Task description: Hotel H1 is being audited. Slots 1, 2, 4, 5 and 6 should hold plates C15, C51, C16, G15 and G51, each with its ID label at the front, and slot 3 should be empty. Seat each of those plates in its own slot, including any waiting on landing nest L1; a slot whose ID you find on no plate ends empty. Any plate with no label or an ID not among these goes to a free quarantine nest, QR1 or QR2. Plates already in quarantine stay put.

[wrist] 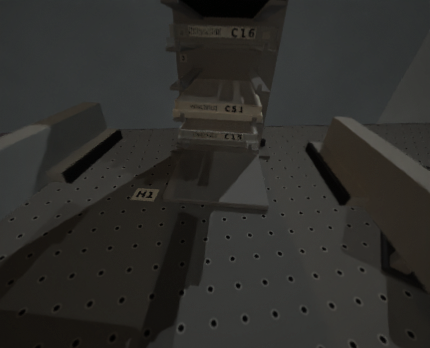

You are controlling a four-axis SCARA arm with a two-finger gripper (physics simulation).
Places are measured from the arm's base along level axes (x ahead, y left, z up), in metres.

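Where they show: gripper, fingertip midpoint: (212,126).
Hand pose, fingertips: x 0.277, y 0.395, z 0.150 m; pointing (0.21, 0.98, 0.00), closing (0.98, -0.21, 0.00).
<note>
After its pixels a point has its place.
Hotel H1 (225,64) @[z 0.162, x 0.318, y 0.590 m] stands ahead in the wrist view. Clear plate C15 (217,136) @[z 0.110, x 0.292, y 0.466 m] sits in the lowest slot, with its ID label at the front. Pale-edged plate C51 (217,109) @[z 0.137, x 0.291, y 0.466 m] sits in the slot above it, label at the front. The level marked 3, above C51, holds no plate. Plate C16 (222,33) @[z 0.194, x 0.292, y 0.466 m] sits above that level, label at the front. The higher slots are cut off or dark. My gripper (212,126) @[z 0.150, x 0.277, y 0.395 m] is open and empty, its fingers apart at the left and right, in front of the hotel. Nest L1 and the quarantine nests do not show.
The hotel's flat foot (215,187) @[z 0.021, x 0.295, y 0.489 m] lies on the perforated deck (295,255) @[z 0.013, x 0.366, y 0.384 m]. An H1 tag (145,194) @[z 0.013, x 0.197, y 0.492 m] lies to its left. Shadows cross the deck at the left and centre. A plain blue-grey wall (100,60) stands behind.
</note>
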